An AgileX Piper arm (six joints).
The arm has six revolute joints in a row. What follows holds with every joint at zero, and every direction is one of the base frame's.
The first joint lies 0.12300 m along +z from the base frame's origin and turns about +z.
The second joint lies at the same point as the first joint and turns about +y.
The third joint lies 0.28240 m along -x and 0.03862 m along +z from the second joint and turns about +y.
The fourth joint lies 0.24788 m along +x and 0.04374 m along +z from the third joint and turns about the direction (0.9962, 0, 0.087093).
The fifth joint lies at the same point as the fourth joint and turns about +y.
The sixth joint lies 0.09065 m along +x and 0.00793 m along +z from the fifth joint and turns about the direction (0.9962, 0, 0.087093).
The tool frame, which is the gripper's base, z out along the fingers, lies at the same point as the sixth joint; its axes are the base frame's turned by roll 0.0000, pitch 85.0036 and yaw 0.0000 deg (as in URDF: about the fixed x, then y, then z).
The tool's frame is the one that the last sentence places.
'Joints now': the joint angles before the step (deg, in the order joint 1, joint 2, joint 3, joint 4, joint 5, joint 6). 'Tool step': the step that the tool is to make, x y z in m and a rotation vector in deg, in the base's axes. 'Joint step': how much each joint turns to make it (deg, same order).
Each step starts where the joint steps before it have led.
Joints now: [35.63 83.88 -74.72 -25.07 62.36 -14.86]
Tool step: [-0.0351 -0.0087 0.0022 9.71 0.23 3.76]
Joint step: [0.00 -8.57 7.65 9.19 -5.75 -2.79]
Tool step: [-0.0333 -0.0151 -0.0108 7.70 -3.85 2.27]
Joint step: [-0.01 -9.53 11.08 4.09 -9.51 -0.37]
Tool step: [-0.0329 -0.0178 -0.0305 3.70 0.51 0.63]
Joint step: [0.02 -8.35 12.22 3.20 -5.70 0.02]
